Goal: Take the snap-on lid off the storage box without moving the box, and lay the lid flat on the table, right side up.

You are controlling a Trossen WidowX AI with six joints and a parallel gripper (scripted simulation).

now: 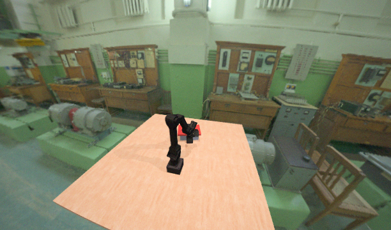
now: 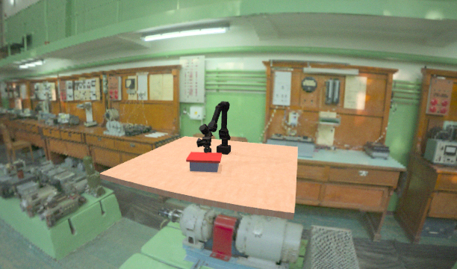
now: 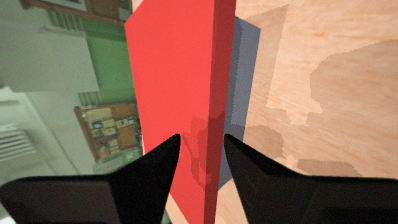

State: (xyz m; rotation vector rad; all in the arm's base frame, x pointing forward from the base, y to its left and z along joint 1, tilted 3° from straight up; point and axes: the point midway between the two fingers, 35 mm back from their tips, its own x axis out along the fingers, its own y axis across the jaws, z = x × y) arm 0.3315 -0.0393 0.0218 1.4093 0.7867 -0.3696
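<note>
The red lid is 70 mm ahead of my gripper tip, 20 mm to the left of it and 10 mm above it. Also, from my gripper tip: storage box (70 mm ahead, 40 mm below, 20 mm to the left).
</note>
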